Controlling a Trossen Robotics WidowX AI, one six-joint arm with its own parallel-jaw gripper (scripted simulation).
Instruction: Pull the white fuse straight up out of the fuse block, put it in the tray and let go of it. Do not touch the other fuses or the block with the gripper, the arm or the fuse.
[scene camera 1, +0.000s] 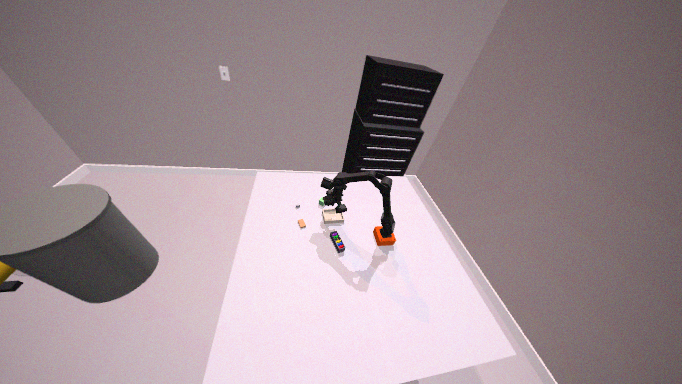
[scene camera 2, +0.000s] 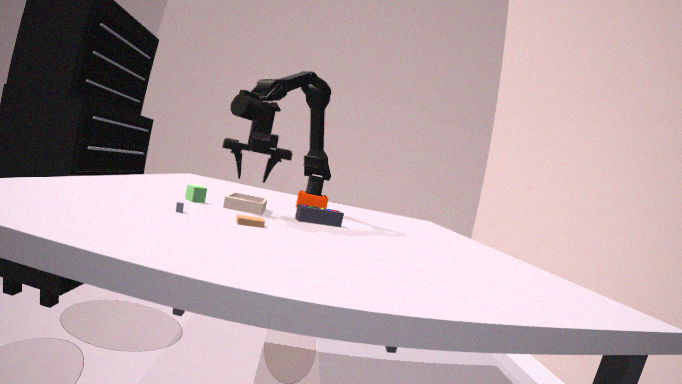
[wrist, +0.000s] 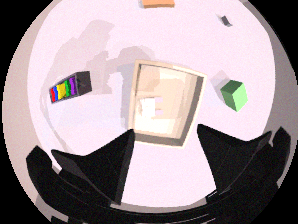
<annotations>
My gripper (scene camera 2: 251, 180) is 88 cm from the lens. A beige tray (scene camera 2: 237, 201): 82 cm from the lens.
</annotations>
